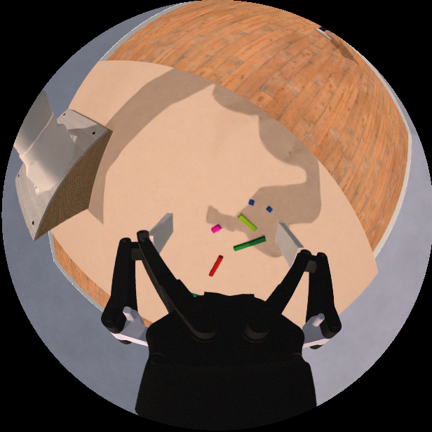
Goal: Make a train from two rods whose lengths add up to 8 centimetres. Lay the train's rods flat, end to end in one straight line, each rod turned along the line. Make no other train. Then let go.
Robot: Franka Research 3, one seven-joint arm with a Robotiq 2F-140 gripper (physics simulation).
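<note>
My gripper is open and empty, above the table. A dark green rod lies between the fingers' lines of reach, nearer the right finger. A yellow-green rod lies just beyond it at an angle, apart from it. A red rod lies slanted, nearer the gripper's body. A short magenta rod lies left of the yellow-green one. Two small blue pieces lie farther off, apart from each other. A bit of a teal rod shows at the gripper body's edge; the rest is hidden. All these lie apart.
The pieces lie on a pale table top. The robot's base block, with wood-textured side, stands at the left. The table's edge runs along the upper right, with wooden floor beyond. Shadows of the arm fall across the table.
</note>
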